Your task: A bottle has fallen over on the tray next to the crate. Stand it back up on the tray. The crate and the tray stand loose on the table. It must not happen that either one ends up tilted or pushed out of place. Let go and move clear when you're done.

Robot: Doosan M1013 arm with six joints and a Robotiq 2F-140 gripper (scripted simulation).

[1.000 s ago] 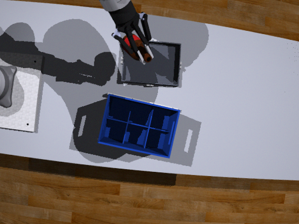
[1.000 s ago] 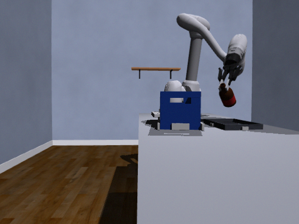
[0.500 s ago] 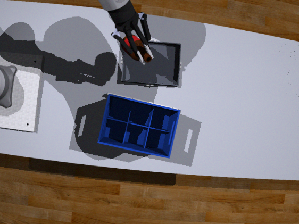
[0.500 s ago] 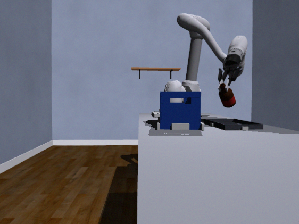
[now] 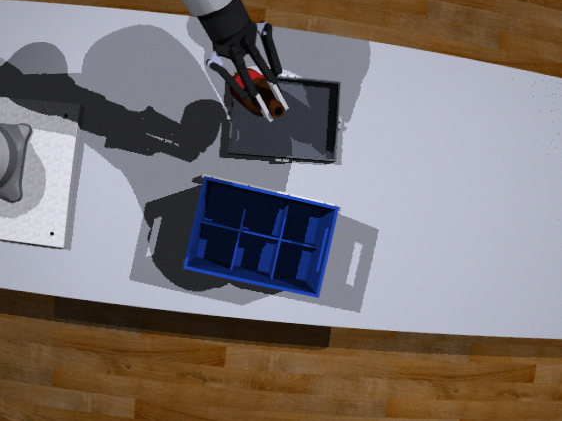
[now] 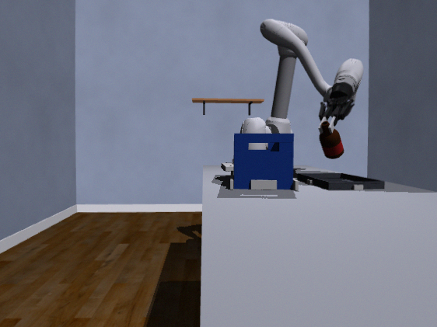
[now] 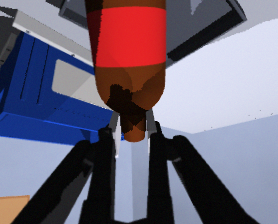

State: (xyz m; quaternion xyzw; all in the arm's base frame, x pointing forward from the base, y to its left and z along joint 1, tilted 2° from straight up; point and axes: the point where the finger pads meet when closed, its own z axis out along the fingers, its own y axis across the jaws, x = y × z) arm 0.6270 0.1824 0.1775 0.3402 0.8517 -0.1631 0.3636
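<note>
My hand is 2 cm past the bottle, 2 cm to the right of it and 5 cm above it. The rest, counted from my hand: blue crate (2 cm ahead, 26 cm to the right, 13 cm below); dark tray (5 cm ahead, 1 cm to the left, 20 cm below).
</note>
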